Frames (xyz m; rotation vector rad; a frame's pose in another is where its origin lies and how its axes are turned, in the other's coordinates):
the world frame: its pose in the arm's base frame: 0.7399 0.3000 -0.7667 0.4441 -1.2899 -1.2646
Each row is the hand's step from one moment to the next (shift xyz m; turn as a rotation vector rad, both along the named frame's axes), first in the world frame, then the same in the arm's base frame.
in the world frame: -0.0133 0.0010 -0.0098 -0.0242 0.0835 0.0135
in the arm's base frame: 0.0118 0.0081 -0.0083 0.0300 0.0538 0.0628
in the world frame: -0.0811 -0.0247 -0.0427 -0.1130 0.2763 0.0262
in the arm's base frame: 0.0437 0.0458 -0.0708 0.1223 0.1995 0.1872
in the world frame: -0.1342 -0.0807 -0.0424 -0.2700 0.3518 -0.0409
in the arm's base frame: 0.0301 0.0732 -0.1416 0.2473 0.3350 0.1579
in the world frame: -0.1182 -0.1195 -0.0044 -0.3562 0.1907 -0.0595
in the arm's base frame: -0.0235 0.0608 -0.1550 0.2112 0.3489 -0.0216
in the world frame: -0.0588 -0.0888 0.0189 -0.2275 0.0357 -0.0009
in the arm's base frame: -0.0430 0.0284 -0.0951 0.0647 0.2082 -0.0742
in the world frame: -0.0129 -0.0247 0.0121 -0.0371 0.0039 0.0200
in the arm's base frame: -0.0187 0.0075 -0.0228 -0.0079 0.0409 -0.0075
